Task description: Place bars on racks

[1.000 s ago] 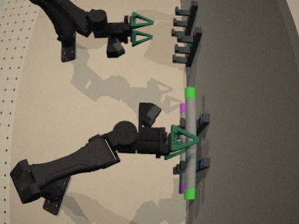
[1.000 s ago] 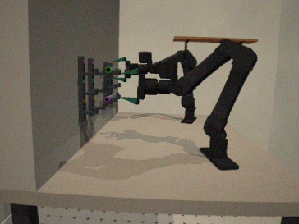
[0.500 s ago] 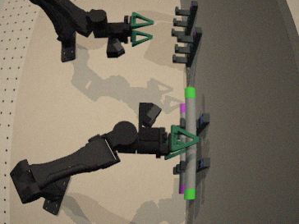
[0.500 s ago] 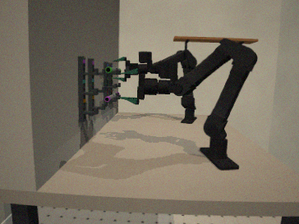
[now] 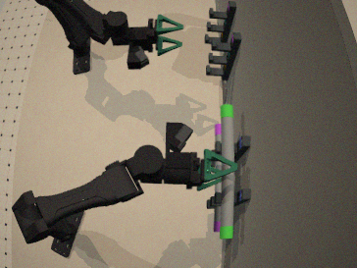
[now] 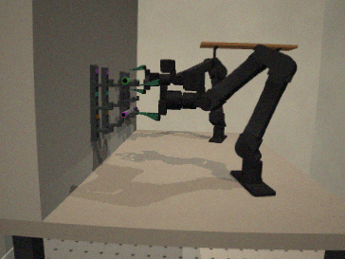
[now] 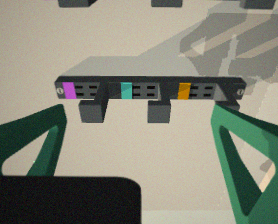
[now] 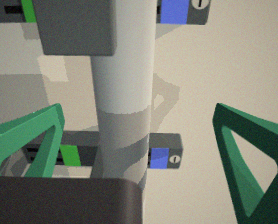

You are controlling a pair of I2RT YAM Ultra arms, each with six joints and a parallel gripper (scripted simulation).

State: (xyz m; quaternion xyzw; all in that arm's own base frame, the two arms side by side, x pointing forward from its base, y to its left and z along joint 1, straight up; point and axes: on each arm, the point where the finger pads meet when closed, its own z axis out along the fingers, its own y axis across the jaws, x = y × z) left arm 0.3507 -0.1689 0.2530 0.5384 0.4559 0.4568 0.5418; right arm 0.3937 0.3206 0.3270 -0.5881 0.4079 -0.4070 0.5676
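My right hand is 1 cm above the green-ended bar. Also, from my right hand: magenta-ended bar (16 cm below, 1 cm to the left); dark wall (19 cm to the left, 11 cm ahead, 10 cm above).
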